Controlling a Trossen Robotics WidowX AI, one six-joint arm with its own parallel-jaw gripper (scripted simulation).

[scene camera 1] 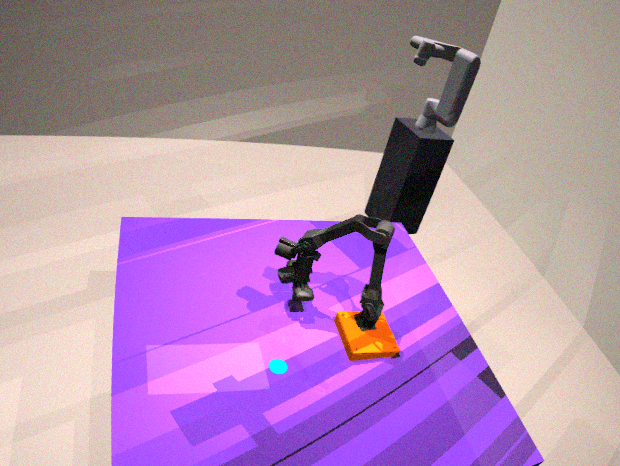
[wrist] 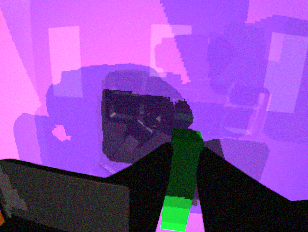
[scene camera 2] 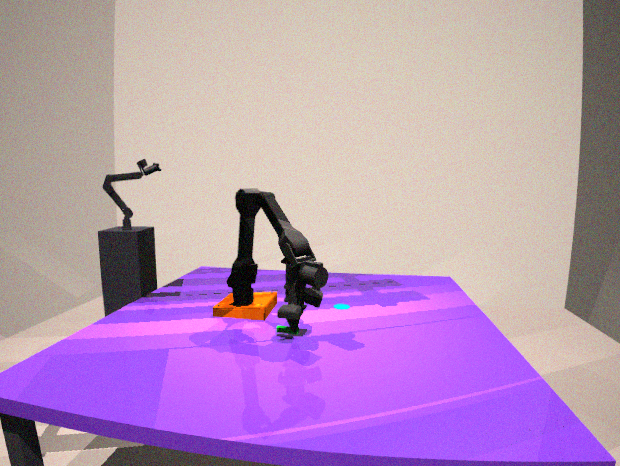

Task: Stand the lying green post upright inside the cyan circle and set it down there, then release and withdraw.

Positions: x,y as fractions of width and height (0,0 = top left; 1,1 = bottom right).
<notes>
The gripper (scene camera 2: 0.47,0.71) carries a green post (wrist: 0.61,0.62).
The gripper also shows in scene camera 1 (scene camera 1: 0.48,0.64) and in the wrist view (wrist: 0.60,0.66).
</notes>
